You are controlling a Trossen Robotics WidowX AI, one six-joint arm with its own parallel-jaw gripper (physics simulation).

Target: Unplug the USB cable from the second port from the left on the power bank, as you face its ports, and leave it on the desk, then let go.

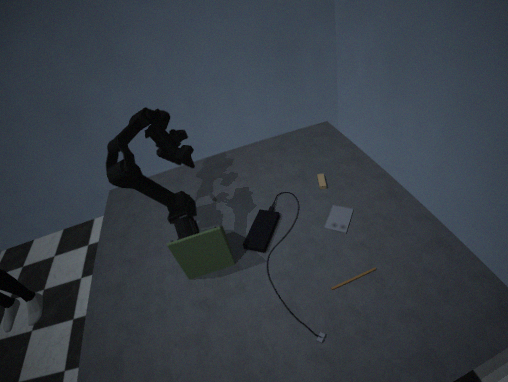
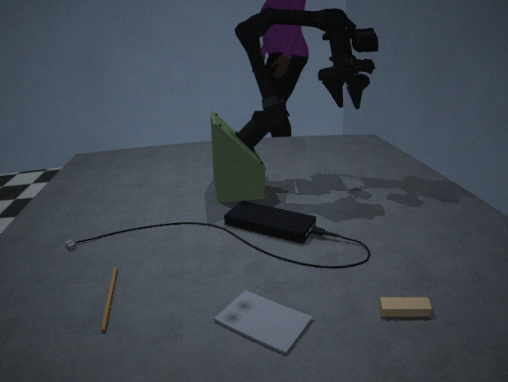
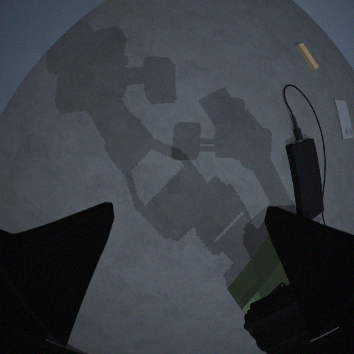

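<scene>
The black power bank lies flat on the desk. A dark USB plug sits in its port end; a port opening shows beside the plug, but the full row of ports is too small to count. The black cable loops back past the power bank to a small pale connector on the desk. My gripper is open and empty, high above the desk, off to the port-end side of the power bank and apart from the plug.
The green arm base stands near the power bank. A pale flat card, a tan block and an orange stick lie on the desk. A person stands behind the arm.
</scene>
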